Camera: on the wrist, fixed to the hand. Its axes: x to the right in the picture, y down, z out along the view.
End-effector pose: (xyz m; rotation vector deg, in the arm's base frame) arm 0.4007 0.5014 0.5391 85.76 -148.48 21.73
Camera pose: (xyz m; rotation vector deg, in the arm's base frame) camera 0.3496 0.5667 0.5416 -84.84 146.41 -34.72
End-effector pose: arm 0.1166 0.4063 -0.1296 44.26 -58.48 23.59
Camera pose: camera 0.0682 0.4736 -0.1322 58.65 -64.57 30.63
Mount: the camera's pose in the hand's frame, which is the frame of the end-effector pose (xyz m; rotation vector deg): -0.0282 0.0750 -0.0214 14.70 -7.97 2.20
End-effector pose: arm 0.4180 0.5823 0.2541 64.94 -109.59 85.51
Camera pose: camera 0.3693 0.6170 0.1967 77.38 -107.75 100.89
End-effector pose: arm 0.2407 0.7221 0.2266 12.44 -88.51 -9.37
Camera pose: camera 0.2591 0.8024 0.2170 22.05 -97.77 2.98
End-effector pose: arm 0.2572 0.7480 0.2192 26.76 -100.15 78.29
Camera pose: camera 0.2274 0.7871 0.1524 39.33 -97.72 93.31
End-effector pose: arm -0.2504 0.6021 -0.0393 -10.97 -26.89 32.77
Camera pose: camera -0.2967 0.6473 -0.0912 4.86 -29.95 38.96
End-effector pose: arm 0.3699 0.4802 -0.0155 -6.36 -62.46 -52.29
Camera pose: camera 0.4323 0.5343 -0.0230 0.98 -75.70 -41.94
